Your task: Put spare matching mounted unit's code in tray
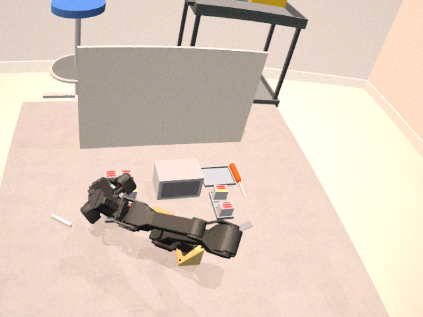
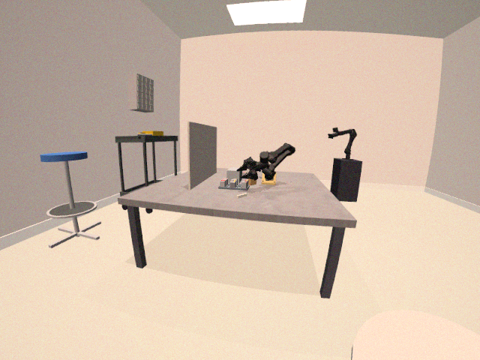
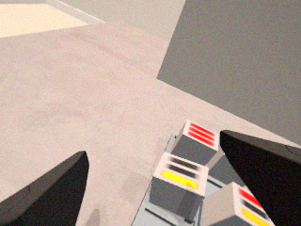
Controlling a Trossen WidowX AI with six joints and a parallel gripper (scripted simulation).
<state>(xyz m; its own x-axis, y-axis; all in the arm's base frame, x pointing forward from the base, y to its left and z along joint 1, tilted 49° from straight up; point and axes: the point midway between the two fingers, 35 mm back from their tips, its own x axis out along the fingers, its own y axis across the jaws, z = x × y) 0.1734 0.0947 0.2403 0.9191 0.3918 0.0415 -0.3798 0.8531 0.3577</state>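
Right now the spare block is 4 cm ahead of my gripper tip, 4 cm to the right of it and 7 cm below it. From my gripper tip the other things lie so: tall grey panel 32 cm ahead, 30 cm to the right, 11 cm above; then white stick 4 cm behind, 14 cm to the left, 11 cm below; then mounted unit 7 cm ahead, 28 cm to the right, 6 cm below.
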